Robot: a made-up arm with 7 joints. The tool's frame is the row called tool.
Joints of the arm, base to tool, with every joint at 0 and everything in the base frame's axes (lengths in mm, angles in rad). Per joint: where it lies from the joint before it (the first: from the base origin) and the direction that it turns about. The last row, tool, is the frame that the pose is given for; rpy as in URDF.
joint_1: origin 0.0 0.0 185.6 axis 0 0 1
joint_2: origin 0.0 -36.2 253.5 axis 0 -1 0
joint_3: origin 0.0 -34.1 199.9 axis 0 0 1
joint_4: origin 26.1 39.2 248.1 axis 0 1 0
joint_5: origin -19.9 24.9 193.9 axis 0 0 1
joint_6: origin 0.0 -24.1 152.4 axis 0 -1 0
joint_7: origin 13.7 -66.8 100.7 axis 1 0 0
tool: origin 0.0 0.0 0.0 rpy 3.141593 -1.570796 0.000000
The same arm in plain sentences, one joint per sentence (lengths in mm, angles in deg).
The arm has seven revolute joints in a row. What follows holds with every joint at zero, and every direction is one of the base frame's. Joint 1 is mounted 185.6 mm along +z from the base frame's origin and turns about +z. Joint 2 is mounted 36.2 mm along -y and 253.5 mm along +z from joint 1 and turns about -y. Joint 3 is mounted 34.1 mm along -y and 199.9 mm along +z from joint 2 and turns about +z. Joint 4 is mounted 26.1 mm along +x and 39.2 mm along +y and 248.1 mm along +z from joint 3 and turns about +y. Joint 5 is mounted 19.9 mm along -x and 24.9 mm along +y and 193.9 mm along +z from joint 4 and turns about +z. Joint 6 is mounted 24.1 mm along -y and 152.4 mm along +z from joint 5 and turns about -y. Joint 7 is mounted 13.7 mm along +x and 66.8 mm along -y and 100.7 mm along +z from joint 6 and turns about +x. The tool frame, which is the frame that the pose is given for, is mounted at the same point as joint 7; its axes are the base frame's turned by roll -180, pitch -90 and yaw 0 deg (as in URDF: about the fixed x, then y, then z).
